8 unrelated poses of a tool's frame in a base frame.
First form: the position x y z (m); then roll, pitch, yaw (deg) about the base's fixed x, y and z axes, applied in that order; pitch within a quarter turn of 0, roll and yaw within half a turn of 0.
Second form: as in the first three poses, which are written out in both.
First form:
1: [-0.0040 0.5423 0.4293 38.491 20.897 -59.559]
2: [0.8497 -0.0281 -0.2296 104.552 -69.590 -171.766]
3: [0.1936 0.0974 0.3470 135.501 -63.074 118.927]
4: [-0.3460 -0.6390 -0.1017 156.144 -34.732 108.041]
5: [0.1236 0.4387 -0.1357 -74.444 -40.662 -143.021]
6: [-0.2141 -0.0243 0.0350 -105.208 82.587 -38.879]
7: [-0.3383 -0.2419 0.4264 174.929 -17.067 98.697]
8: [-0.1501 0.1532 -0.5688 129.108 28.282 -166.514]
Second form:
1: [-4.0 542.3 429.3 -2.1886 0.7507 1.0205]
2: [849.7 -28.1 -229.6 1.9532 1.6585 2.7959]
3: [193.6 97.4 347.0 1.2417 1.8997 2.7996]
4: [-346.0 -639.0 -101.7 1.2256 2.4213 2.6135]
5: [123.6 438.7 -135.7 -0.7460 1.3659 -2.2990]
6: [-214.1 -24.3 35.0 1.1555 1.6046 -0.1249]
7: [-338.3 -241.9 426.4 1.4290 2.8312 2.8613]
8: [-150.1 153.2 -568.8 1.4385 2.1597 0.9645]
